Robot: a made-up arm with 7 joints. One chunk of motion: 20 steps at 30 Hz.
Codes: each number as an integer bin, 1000 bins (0 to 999) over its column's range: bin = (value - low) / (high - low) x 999, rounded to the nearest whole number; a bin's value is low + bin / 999 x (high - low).
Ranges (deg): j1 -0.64..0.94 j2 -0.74..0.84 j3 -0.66..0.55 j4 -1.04..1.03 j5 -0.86..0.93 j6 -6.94..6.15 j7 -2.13..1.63
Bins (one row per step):
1: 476 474 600 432 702 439 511
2: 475 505 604 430 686 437 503
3: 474 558 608 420 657 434 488
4: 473 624 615 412 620 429 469
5: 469 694 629 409 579 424 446
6: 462 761 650 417 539 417 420
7: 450 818 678 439 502 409 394
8: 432 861 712 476 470 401 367
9: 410 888 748 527 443 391 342
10: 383 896 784 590 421 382 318
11: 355 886 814 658 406 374 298
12: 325 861 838 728 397 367 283
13: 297 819 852 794 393 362 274
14: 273 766 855 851 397 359 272
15: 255 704 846 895 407 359 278
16: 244 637 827 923 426 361 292
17: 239 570 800 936 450 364 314
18: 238 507 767 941 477 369 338
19: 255 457 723 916 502 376 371
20: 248 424 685 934 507 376 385
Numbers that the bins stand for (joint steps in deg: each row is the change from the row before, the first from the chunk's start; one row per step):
1: 0.113 0.010 0.067 -0.145 0.398 -1.188 -0.207
2: 0.111 0.059 0.072 -0.149 0.369 -1.214 -0.237
3: 0.110 0.143 0.076 -0.170 0.317 -1.253 -0.293
4: 0.108 0.247 0.085 -0.186 0.251 -1.319 -0.365
5: 0.102 0.358 0.102 -0.193 0.177 -1.384 -0.451
6: 0.091 0.464 0.127 -0.176 0.106 -1.476 -0.549
7: 0.072 0.554 0.161 -0.130 0.039 -1.581 -0.647
8: 0.043 0.622 0.202 -0.054 -0.018 -1.686 -0.749
9: 0.008 0.664 0.246 0.052 -0.066 -1.817 -0.843
10: -0.034 0.677 0.290 0.183 -0.106 -1.935 -0.933
11: -0.079 0.661 0.326 0.323 -0.133 -2.039 -1.008
12: -0.126 0.622 0.355 0.468 -0.149 -2.131 -1.065
13: -0.170 0.555 0.372 0.605 -0.156 -2.197 -1.099
14: -0.208 0.471 0.376 0.723 -0.149 -2.236 -1.106
15: -0.237 0.373 0.365 0.815 -0.131 -2.236 -1.084
16: -0.254 0.267 0.342 0.873 -0.097 -2.210 -1.031
17: -0.262 0.162 0.309 0.899 -0.054 -2.170 -0.948
18: -0.264 0.062 0.269 0.910 -0.005 -2.105 -0.858
19: -0.237 -0.017 0.216 0.858 0.039 -2.013 -0.734
20: -0.248 -0.069 0.170 0.895 0.048 -2.013 -0.681

